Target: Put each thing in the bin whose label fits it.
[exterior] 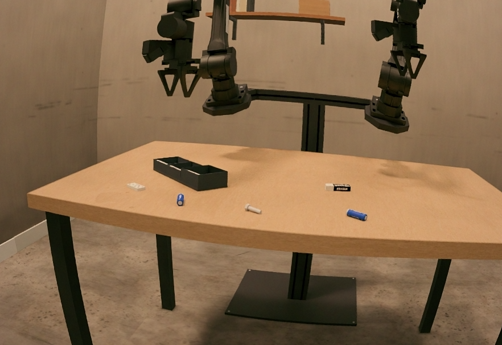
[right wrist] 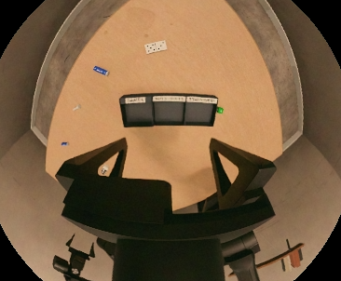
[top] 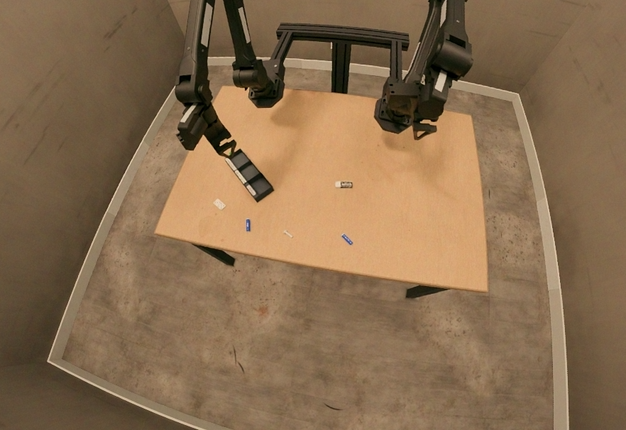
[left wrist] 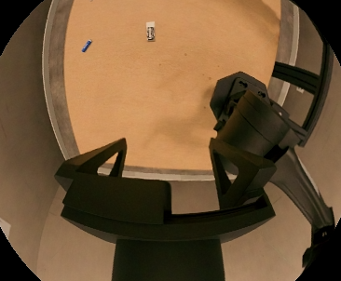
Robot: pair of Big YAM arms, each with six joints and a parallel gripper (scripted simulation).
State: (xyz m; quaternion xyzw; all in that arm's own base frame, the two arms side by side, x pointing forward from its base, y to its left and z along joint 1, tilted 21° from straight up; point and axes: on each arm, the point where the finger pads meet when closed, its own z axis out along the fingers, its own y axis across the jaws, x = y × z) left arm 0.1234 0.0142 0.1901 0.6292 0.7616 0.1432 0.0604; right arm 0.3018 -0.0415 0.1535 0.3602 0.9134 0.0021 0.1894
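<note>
The eraser lies 80 mm behind my right hand, 400 mm to the left of it and 220 mm below it. Also, from my right hand: green die (110 mm behind, 100 mm to the right, 210 mm below); black bin tray (30 mm behind, 20 mm to the left, 200 mm below); flat white block (130 mm ahead, 50 mm to the right, 220 mm below).
</note>
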